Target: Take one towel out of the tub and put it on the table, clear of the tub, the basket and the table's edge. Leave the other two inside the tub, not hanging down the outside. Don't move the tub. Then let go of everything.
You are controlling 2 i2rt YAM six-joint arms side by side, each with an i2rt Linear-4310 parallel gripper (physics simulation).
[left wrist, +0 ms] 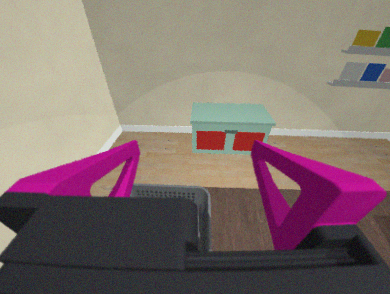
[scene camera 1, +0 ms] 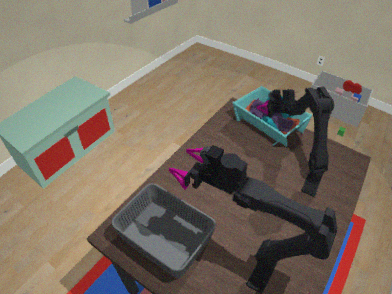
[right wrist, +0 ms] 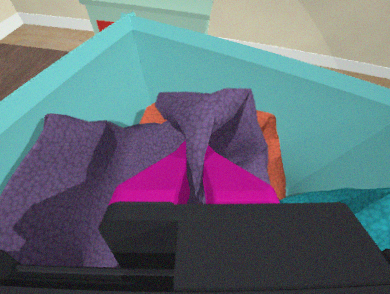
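The turquoise tub (scene camera 1: 257, 125) (right wrist: 200, 65) stands on the brown table (scene camera 1: 280, 180) (left wrist: 232, 220) at the far end. In it lie a purple towel (scene camera 1: 285, 124) (right wrist: 65, 165), an orange towel (right wrist: 276, 145) and a teal towel (right wrist: 365, 215). My right gripper (scene camera 1: 263, 107) (right wrist: 195, 146) is inside the tub, shut on the purple towel, with a fold pinched between the fingertips. The rest of that towel spreads to both sides within the tub. The orange one shows behind it, the teal one at the right wrist view's right. My left gripper (scene camera 1: 179, 161) (left wrist: 195, 146) is open and empty above the table.
A grey basket (scene camera 1: 196, 250) (left wrist: 172, 188) stands at the table's near left corner, close to the left gripper. A green cabinet (scene camera 1: 55, 107) (left wrist: 232, 113) stands on the floor beyond the table. A grey bin (scene camera 1: 342, 111) stands on the floor behind the right arm.
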